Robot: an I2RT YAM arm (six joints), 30 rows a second.
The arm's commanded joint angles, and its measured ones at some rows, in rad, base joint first. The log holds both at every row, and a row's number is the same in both.
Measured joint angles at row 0:
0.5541 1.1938 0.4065 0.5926 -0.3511 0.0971
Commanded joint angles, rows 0 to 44:
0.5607 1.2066 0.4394 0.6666 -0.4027 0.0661
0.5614 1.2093 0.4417 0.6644 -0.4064 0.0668
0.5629 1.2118 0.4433 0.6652 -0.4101 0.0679
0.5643 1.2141 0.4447 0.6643 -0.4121 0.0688
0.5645 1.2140 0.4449 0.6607 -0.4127 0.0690
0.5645 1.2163 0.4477 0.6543 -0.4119 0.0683
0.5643 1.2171 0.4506 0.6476 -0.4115 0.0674
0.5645 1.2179 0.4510 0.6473 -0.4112 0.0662
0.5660 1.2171 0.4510 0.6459 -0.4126 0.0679
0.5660 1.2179 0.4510 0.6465 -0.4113 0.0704
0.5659 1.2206 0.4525 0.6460 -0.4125 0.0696
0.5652 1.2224 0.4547 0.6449 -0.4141 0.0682
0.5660 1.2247 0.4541 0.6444 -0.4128 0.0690
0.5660 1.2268 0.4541 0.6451 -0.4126 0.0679
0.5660 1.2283 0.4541 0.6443 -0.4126 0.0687
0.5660 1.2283 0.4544 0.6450 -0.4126 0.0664
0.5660 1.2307 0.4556 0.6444 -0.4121 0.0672
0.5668 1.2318 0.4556 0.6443 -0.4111 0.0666
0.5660 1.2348 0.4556 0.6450 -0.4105 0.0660
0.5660 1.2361 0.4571 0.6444 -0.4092 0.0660
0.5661 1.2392 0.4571 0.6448 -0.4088 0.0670
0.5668 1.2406 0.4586 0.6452 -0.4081 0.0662
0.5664 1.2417 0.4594 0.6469 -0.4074 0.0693
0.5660 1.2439 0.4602 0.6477 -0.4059 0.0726
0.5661 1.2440 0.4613 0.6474 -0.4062 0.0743
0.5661 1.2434 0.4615 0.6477 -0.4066 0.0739
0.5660 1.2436 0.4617 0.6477 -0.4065 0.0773
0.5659 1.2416 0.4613 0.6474 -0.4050 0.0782
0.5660 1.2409 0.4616 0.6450 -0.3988 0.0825
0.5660 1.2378 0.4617 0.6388 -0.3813 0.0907
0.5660 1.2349 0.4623 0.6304 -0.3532 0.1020
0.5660 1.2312 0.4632 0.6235 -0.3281 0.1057
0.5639 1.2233 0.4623 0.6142 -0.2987 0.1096
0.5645 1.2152 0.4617 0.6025 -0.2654 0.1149
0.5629 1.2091 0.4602 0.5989 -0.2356 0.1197
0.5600 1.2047 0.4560 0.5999 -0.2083 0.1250
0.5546 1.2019 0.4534 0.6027 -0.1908 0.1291
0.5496 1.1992 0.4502 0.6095 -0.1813 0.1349
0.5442 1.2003 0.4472 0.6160 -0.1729 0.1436
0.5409 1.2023 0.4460 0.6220 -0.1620 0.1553
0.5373 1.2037 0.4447 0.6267 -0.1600 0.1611
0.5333 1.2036 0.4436 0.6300 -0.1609 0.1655
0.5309 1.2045 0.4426 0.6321 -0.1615 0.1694
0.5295 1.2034 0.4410 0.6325 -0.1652 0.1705
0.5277 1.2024 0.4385 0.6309 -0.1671 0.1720
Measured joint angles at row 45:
0.5339 1.2209 0.4412 0.5873 -0.1898 0.1474
